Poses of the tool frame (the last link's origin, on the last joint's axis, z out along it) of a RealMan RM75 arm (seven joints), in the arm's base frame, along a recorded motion.
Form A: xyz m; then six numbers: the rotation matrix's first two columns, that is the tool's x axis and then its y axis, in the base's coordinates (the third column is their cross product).
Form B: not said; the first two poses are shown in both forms.
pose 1, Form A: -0.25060 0.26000 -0.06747 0.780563 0.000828 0.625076 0.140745 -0.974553 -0.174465
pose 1, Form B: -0.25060 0.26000 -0.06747 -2.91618 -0.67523 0.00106
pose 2, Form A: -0.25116 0.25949 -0.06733 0.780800 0.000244 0.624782 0.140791 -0.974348 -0.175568
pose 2, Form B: -0.25116 0.25949 -0.06733 -2.91480 -0.67485 0.00031
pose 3, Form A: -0.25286 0.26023 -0.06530 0.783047 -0.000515 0.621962 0.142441 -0.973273 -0.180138
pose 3, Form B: -0.25286 0.26023 -0.06530 -2.90947 -0.67125 -0.00066
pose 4, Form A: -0.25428 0.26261 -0.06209 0.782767 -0.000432 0.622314 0.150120 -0.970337 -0.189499
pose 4, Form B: -0.25428 0.26261 -0.06209 -2.89707 -0.67170 -0.00055
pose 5, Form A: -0.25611 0.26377 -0.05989 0.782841 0.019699 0.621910 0.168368 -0.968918 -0.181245
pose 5, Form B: -0.25611 0.26377 -0.05989 -2.90803 -0.67118 0.02516
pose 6, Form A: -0.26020 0.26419 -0.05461 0.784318 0.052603 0.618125 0.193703 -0.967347 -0.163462
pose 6, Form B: -0.26020 0.26419 -0.05461 -2.93212 -0.66636 0.06697
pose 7, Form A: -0.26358 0.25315 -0.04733 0.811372 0.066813 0.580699 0.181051 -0.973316 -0.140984
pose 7, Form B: -0.26358 0.25315 -0.04733 -2.96754 -0.61959 0.08216
